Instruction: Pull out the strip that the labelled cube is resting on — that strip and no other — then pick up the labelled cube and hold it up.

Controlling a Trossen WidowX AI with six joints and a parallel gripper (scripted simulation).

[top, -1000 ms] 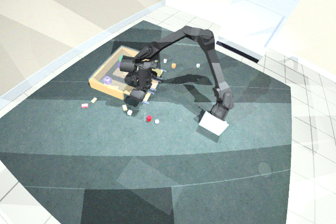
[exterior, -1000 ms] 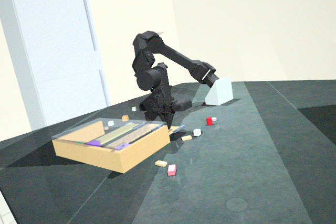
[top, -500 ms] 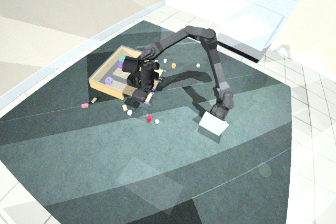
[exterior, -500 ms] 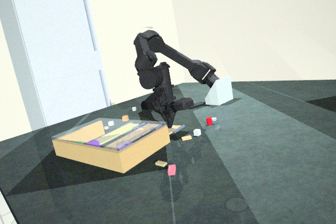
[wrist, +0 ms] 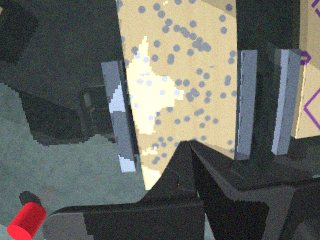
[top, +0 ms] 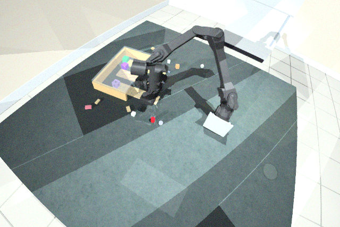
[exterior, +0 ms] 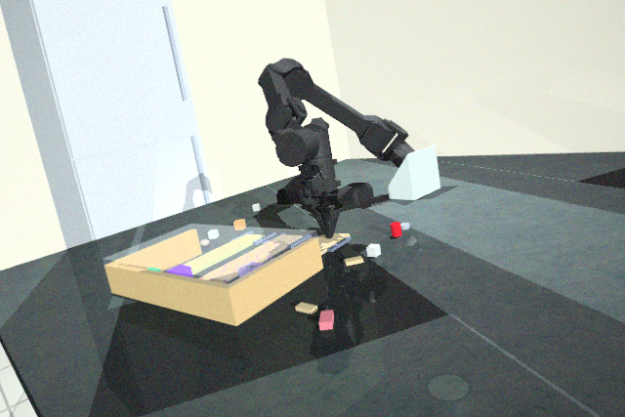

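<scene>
Right now the cream strip is 100 mm ahead of my gripper tip and 10 mm to the left of it. From my gripper tip the other things lie so: labelled cube 210 mm ahead, 30 mm to the left, 20 mm above; red cylinder 60 mm behind, 110 mm to the left, 10 mm above; pink block 240 mm ahead, 210 mm to the left.
</scene>
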